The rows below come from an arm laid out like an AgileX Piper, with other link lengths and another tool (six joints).
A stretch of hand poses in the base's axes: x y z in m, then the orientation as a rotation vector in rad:
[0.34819, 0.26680, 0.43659, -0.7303, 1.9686, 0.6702]
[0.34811, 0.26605, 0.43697, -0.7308, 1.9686, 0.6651]
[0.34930, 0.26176, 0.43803, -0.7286, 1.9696, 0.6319]
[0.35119, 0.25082, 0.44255, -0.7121, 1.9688, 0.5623]
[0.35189, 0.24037, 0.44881, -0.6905, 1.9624, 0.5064]
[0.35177, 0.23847, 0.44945, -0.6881, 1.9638, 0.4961]
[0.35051, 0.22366, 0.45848, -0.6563, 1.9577, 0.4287]
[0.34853, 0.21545, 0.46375, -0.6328, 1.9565, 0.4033]
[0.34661, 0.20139, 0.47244, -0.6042, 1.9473, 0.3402]
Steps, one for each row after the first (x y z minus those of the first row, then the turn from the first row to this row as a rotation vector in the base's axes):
[-0.00008, -0.00075, 0.00038, -0.0032, -0.0021, -0.0018]
[0.00111, -0.00504, 0.00144, -0.0220, -0.0147, -0.0175]
[0.00300, -0.01598, 0.00596, -0.0559, -0.0424, -0.0586]
[0.00370, -0.02643, 0.01222, -0.0778, -0.0686, -0.0973]
[0.00358, -0.02833, 0.01286, -0.0836, -0.0711, -0.1034]
[0.00232, -0.04314, 0.02189, -0.1091, -0.0999, -0.1544]
[0.00034, -0.05135, 0.02716, -0.1145, -0.1089, -0.1821]
[-0.00158, -0.06541, 0.03585, -0.1386, -0.1375, -0.2291]

